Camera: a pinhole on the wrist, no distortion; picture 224 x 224 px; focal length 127.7 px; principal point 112.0 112.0 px. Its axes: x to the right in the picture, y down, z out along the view. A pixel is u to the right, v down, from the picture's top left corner.
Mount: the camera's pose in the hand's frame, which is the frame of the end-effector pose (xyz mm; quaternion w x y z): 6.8 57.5 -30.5 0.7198 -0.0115 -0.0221 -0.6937
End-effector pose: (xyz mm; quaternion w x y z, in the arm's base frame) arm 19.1 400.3 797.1 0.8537 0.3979 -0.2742 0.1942
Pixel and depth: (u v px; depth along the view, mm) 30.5 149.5 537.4
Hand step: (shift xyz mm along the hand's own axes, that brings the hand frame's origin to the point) 143.4 431.1 492.1
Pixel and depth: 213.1 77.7 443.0
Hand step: -106.3 -276.1 427.0
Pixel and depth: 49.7 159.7 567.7
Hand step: 199.6 368.7 526.3
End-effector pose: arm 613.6 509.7 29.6 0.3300 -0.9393 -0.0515 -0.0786
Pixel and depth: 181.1 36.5 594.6
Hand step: -342.1 -248.7 573.8
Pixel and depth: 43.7 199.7 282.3
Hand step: 190.5 228.8 247.0
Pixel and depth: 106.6 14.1 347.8
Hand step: -265.7 78.7 312.4
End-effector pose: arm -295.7 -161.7 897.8 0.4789 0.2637 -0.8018 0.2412
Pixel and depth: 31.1 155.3 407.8
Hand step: 129.1 339.8 366.4
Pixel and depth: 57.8 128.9 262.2
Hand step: 33.2 182.3 226.5
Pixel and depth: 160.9 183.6 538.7
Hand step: 307.6 -111.7 521.6
